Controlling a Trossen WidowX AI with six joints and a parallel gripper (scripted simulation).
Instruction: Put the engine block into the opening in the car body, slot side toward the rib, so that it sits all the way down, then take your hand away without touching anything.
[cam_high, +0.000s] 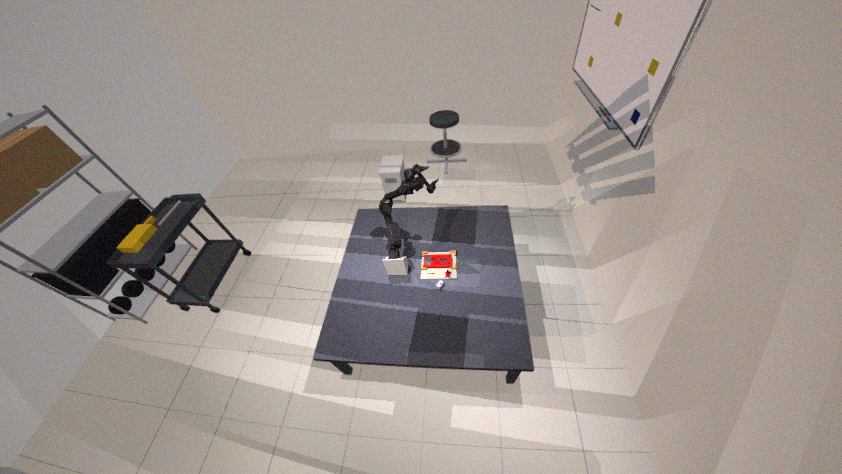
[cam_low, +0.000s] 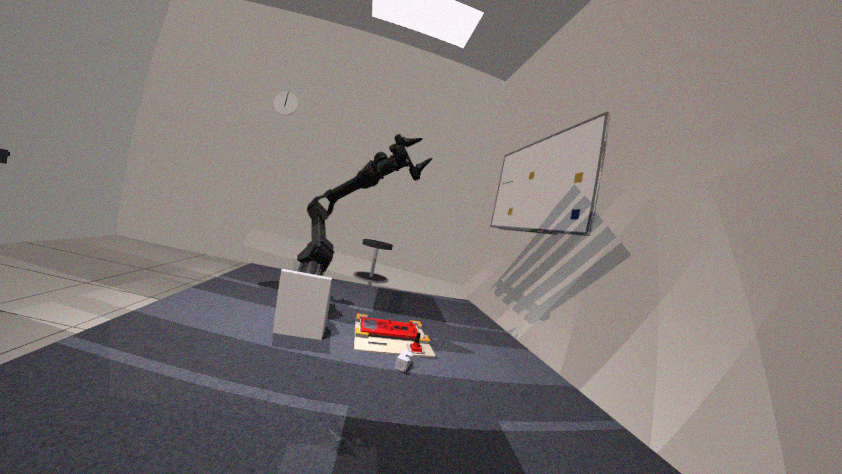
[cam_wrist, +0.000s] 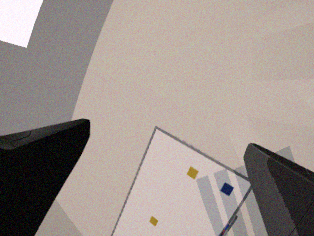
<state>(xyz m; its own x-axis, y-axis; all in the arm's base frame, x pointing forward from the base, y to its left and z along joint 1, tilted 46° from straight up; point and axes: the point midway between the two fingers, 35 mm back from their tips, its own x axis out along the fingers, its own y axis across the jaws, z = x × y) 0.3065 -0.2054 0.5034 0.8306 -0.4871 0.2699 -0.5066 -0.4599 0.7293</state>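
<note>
The grey engine block lies 670 mm below my gripper tip, 330 mm to the right of it and 20 mm ahead of it. Round my gripper tip: cream base plate (680 mm below, 140 mm to the right).
</note>
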